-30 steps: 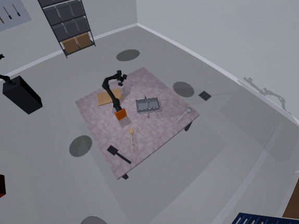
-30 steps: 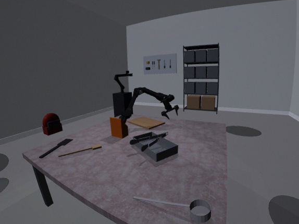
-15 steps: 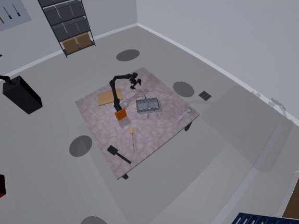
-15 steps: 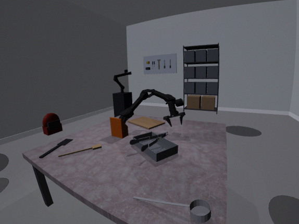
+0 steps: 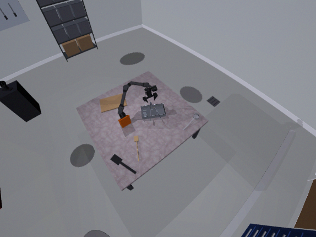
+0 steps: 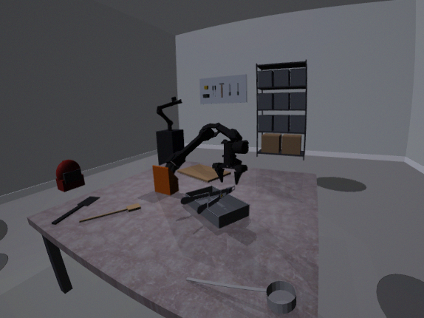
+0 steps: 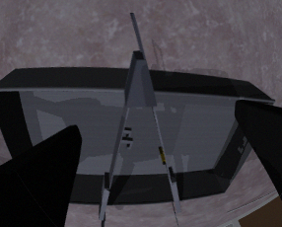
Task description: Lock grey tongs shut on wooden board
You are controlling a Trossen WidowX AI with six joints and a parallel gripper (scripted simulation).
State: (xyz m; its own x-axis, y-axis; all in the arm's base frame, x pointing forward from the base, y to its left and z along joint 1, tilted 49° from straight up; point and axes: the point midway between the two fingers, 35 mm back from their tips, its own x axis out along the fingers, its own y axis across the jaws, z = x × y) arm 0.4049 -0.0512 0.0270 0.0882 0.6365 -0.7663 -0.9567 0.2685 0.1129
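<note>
Now: gripper tip 4 cm past the grey roasting tin, 9 cm to the left of it and 8 cm above it. From my gripper tip the other things lie so: wooden board 37 cm behind, 41 cm to the left, 10 cm below; black spatula 71 cm behind, 40 cm to the right, 11 cm below.
</note>
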